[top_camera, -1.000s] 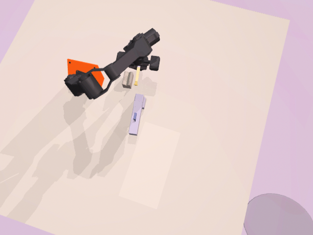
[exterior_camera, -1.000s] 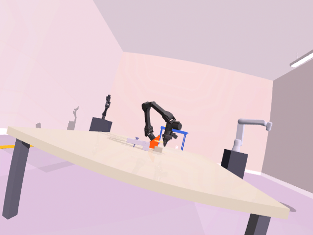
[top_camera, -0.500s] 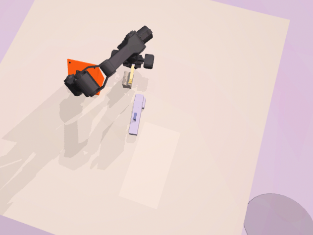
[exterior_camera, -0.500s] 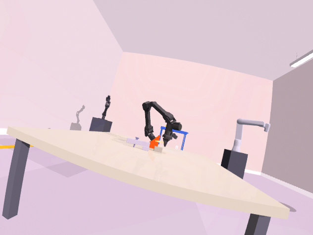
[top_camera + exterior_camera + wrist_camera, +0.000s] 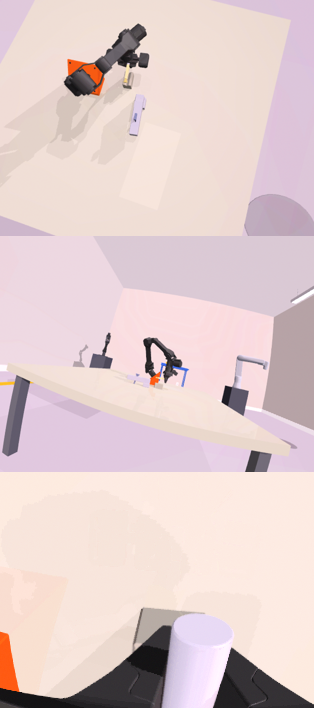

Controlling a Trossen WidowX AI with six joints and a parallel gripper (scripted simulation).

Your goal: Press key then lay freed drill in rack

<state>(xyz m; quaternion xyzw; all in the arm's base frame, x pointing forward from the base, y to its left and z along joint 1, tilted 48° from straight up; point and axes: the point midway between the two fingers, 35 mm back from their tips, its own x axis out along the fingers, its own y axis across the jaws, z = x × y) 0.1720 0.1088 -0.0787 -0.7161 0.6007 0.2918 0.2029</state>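
Right now my gripper tip is 1 cm short of the rack, 5 cm to the left of it and 4 cm above it. From my gripper tip the other things lie so: small blue key (11 cm ahead, 23 cm to the right).
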